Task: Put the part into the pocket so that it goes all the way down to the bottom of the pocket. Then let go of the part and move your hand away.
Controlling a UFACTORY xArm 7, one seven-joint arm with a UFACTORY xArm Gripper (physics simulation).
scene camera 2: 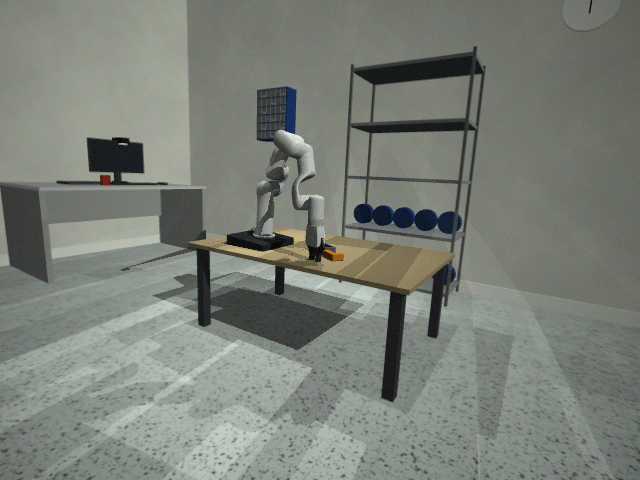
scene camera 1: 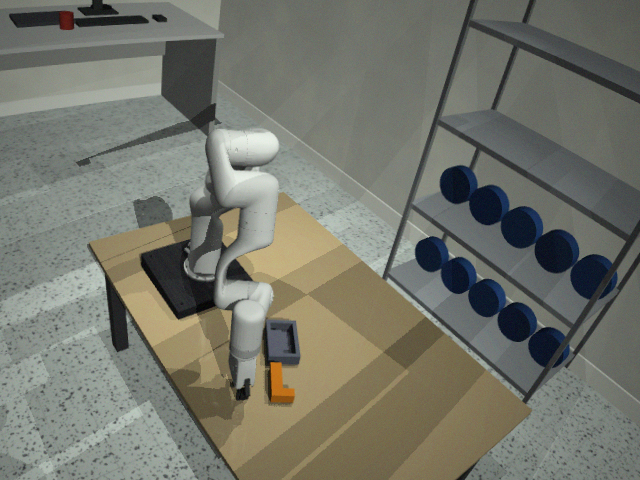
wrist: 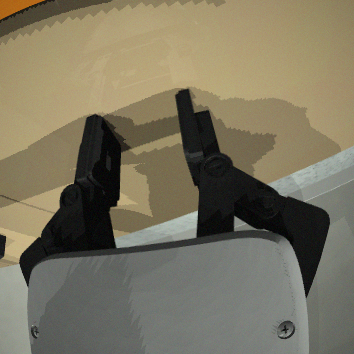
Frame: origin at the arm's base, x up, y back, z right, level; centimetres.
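Seen in the pictures: gripper, fingertip midpoint: [scene camera 2: 315,260] [scene camera 1: 240,391] [wrist: 144,119]; arm's base at its link origin: [scene camera 2: 264,235] [scene camera 1: 203,267].
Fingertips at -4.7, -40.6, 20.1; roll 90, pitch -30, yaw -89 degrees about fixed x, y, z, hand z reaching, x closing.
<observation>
Pixels of each thing's top centre, then the offset from my fingertips to it, as dx, dy, dz. Level surfaces: height alone.
- orange L-shaped part at its top centre: [scene camera 1: 282,378] [scene camera 2: 333,252] +3.0, -5.5, -9.8
- pocket block at its top centre: [scene camera 1: 282,337] [scene camera 2: 322,245] +3.6, +4.6, -20.0
- wooden table at its surface level: dx +0.0
The orange L-shaped part [scene camera 1: 276,381] [scene camera 2: 333,255] lies flat on the table, its long arm pointing toward the grey-blue pocket block and ending close to its wall. A corner of the part [wrist: 15,5] shows at the upper left in the wrist view. The pocket block [scene camera 1: 282,359] [scene camera 2: 329,249] stands on the table with its recess facing up and no part in it. My gripper [scene camera 1: 242,393] [scene camera 2: 314,257] [wrist: 144,119] is partly open, low over the table beside the part, on the side of the near table edge. Bare table shows between its fingers, and they are apart from the part.
The wooden table [scene camera 1: 330,289] [scene camera 2: 413,260] carries the arm's black base plate [scene camera 1: 180,304] [scene camera 2: 258,242]. A shelf rack [scene camera 1: 429,149] [scene camera 2: 347,155] with blue discs stands beyond the table. A desk [scene camera 1: 191,31] [scene camera 2: 129,198] with a red cup [scene camera 1: 66,20] [scene camera 2: 105,179] stands farther back.
</observation>
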